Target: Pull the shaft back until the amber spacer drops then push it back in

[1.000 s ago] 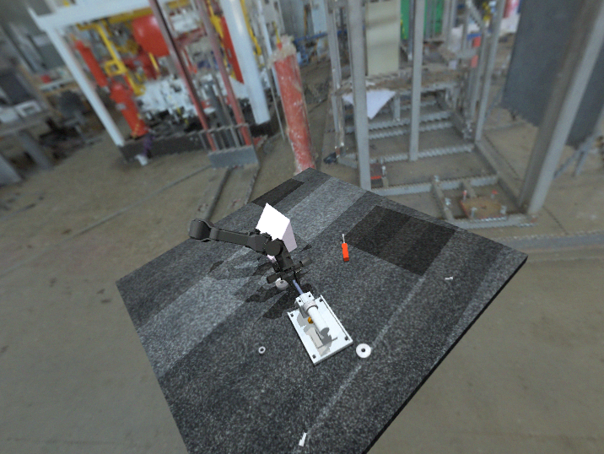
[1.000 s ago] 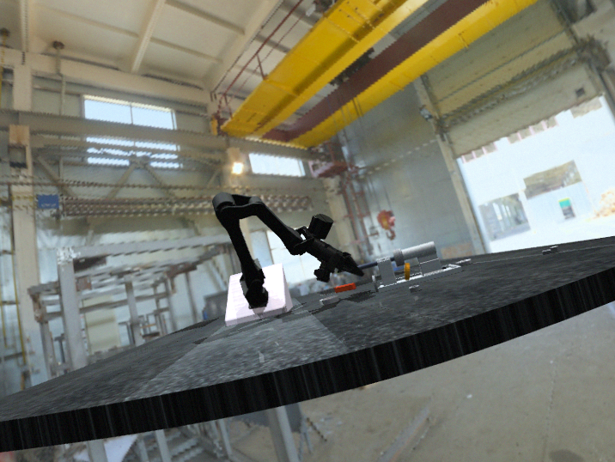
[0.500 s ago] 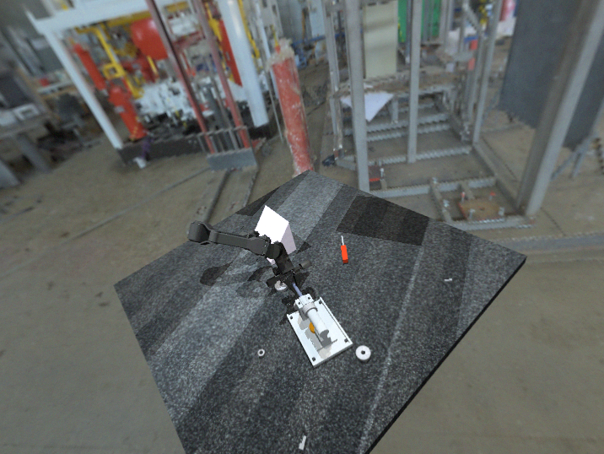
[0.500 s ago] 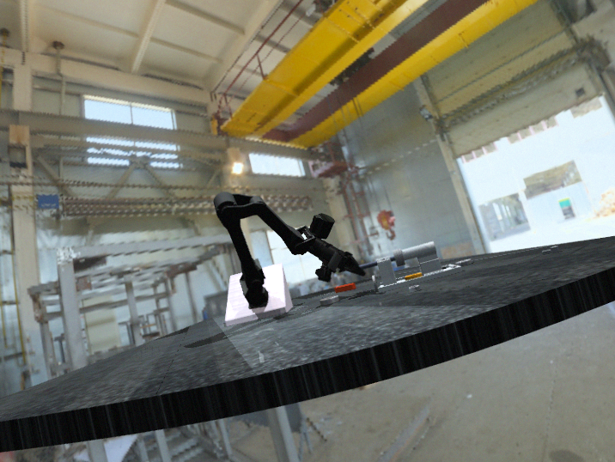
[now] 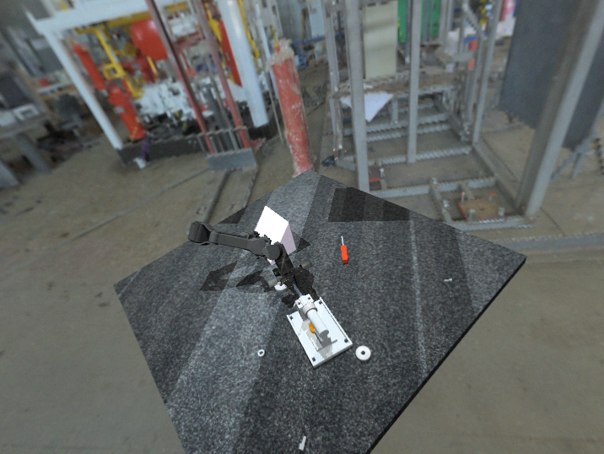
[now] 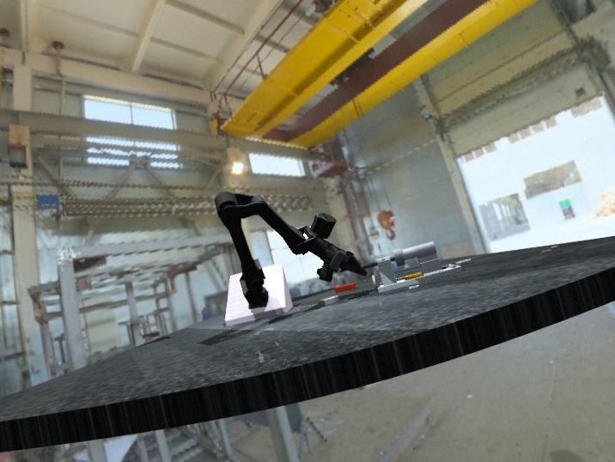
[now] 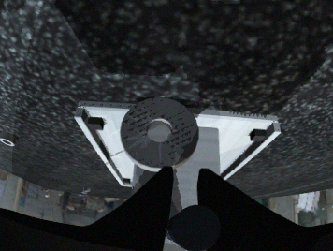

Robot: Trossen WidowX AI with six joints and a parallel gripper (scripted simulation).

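Now: the thin dark blue shaft 5 cm ahead of my gripper tip, 1 cm to the right of it and 2 cm above it. The rest, counted from my gripper tip: amber spacer 13 cm ahead, 2 cm to the right, 4 cm below; white block 15 cm ahead, 2 cm to the right, 1 cm below; grey round piece 13 cm behind, 2 cm to the right, 5 cm below.
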